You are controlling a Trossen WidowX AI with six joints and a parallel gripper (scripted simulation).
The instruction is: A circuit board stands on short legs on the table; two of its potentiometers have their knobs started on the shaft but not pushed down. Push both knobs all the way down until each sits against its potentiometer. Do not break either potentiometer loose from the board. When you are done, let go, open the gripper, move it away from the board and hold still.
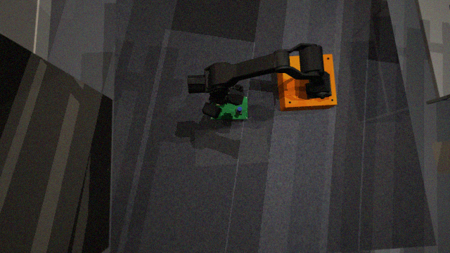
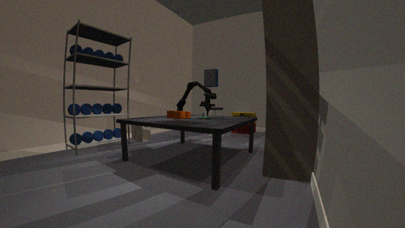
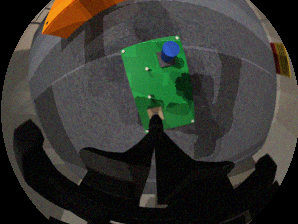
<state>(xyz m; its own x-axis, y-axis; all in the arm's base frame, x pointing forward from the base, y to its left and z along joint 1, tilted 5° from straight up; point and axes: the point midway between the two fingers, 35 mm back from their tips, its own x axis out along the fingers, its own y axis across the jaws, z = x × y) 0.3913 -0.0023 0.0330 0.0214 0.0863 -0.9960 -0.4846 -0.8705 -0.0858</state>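
Right now the blue knob is 80 mm behind my gripper tip, 40 mm to the left of it and 30 mm below it. Also, from my gripper tip: dark knob 20 mm below.
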